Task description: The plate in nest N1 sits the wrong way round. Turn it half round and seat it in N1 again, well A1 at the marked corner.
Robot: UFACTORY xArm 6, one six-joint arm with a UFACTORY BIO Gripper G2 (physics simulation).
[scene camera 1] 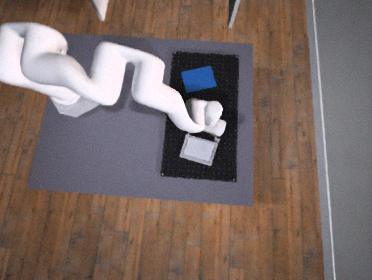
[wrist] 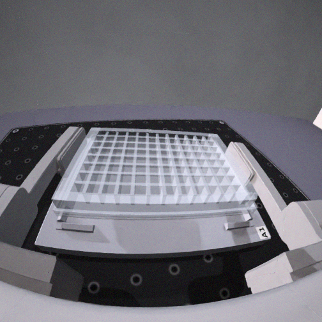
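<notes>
The clear well plate (scene camera 1: 201, 149) (wrist: 150, 167) lies level between the fingers, lined up with the grey nest N1 (scene camera 1: 196, 161) (wrist: 160, 239). My gripper (scene camera 1: 203, 139) (wrist: 156, 159) is shut on the plate, one finger at each short side. In the wrist view the plate is right over the nest, and two raised tabs of the nest show along its near edge. Whether the plate touches the nest floor cannot be told. The nest's A1 label (wrist: 262, 232) is at its near right corner. No well marking on the plate can be read.
The nest stands on a black perforated board (scene camera 1: 200, 173) (wrist: 115, 295), on a grey mat (scene camera 1: 110, 150) (wrist: 272, 150). A blue rectangle (scene camera 1: 199, 79) lies at the board's other end. The white arm (scene camera 1: 150, 82) reaches across the mat from the left.
</notes>
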